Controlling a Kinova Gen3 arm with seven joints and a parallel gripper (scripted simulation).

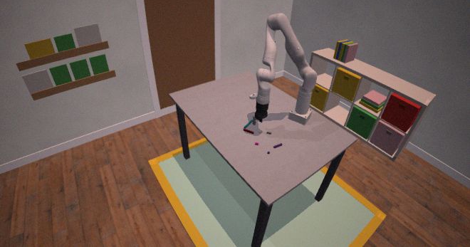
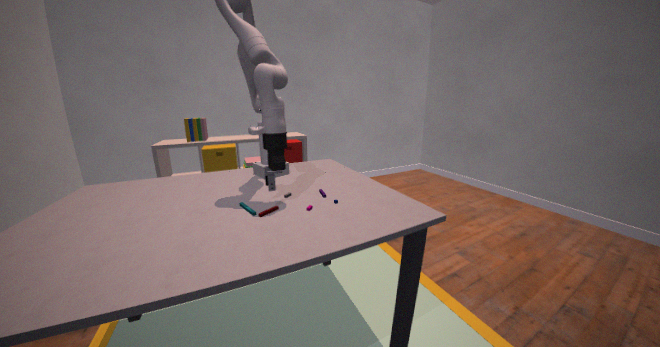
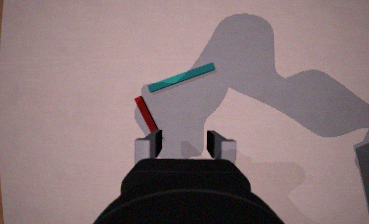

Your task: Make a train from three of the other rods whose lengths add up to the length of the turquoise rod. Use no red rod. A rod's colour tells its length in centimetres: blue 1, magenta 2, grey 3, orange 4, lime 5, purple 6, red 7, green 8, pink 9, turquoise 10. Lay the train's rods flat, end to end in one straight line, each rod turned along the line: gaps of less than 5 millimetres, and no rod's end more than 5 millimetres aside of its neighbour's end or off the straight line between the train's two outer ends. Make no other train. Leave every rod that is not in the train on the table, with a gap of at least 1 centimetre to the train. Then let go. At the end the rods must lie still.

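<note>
Right now the blue rod is 20 cm to the left of my hand, 8 cm below it and 8 cm ahead of it. From my hand the other things lie so: grey rod 8 cm below, 7 cm to the left, 5 cm behind; then red rod 8 cm below, 5 cm ahead, 2 cm to the right; then turquoise rod 8 cm to the right, 8 cm below.
</note>
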